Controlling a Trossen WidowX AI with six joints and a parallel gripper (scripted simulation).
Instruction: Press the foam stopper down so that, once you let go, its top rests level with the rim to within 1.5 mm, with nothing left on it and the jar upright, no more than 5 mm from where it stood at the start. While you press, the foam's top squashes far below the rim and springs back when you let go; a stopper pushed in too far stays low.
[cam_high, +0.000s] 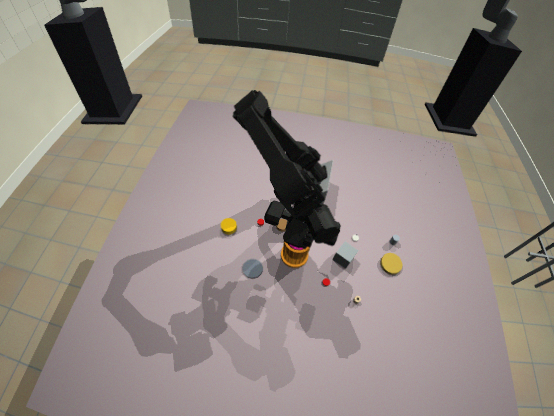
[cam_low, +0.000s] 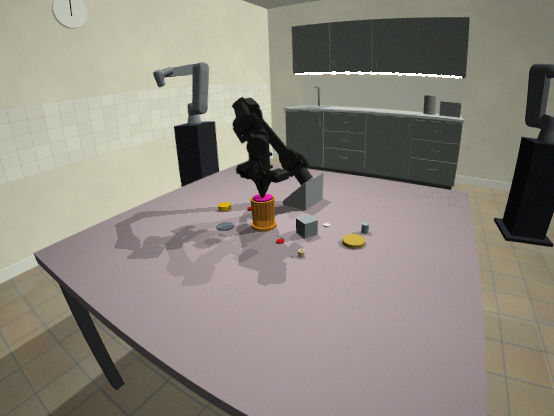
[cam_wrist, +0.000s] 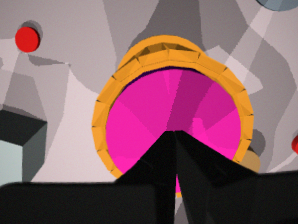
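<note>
My gripper is now 50 mm above the magenta foam stopper. The rest, counted from my hand: grey cube 150 mm to the left, 110 mm below; then red button 80 mm ahead, 100 mm to the left, 140 mm below; then brown disc 100 mm behind, 40 mm to the right, 130 mm below.
</note>
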